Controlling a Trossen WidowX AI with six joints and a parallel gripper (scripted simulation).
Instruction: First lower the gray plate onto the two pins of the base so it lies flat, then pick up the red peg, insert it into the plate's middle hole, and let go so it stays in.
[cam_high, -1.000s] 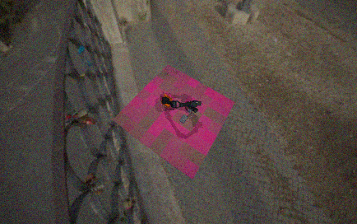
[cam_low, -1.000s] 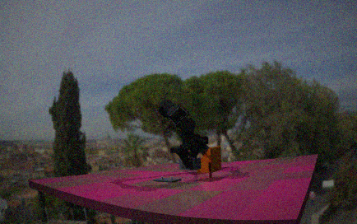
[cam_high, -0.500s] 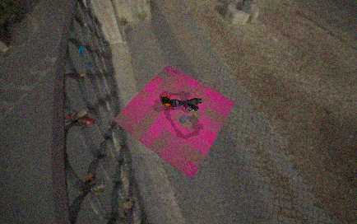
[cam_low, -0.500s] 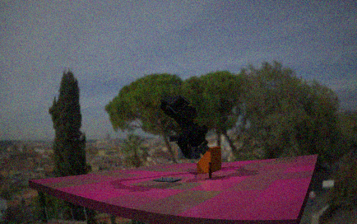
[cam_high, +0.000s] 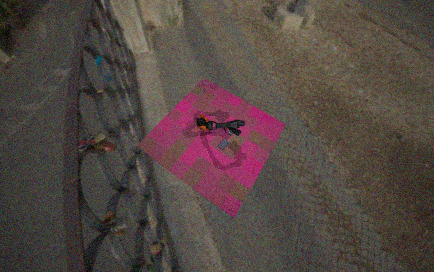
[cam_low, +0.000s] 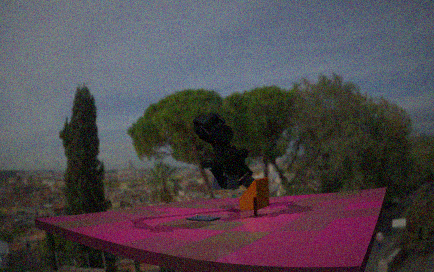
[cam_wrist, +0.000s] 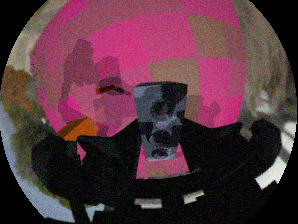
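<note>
My gripper tip is 12 cm past the red peg, 10 cm above it and 5 cm to the right of it. Also, from my gripper tip: gray plate 3 cm above.
</note>
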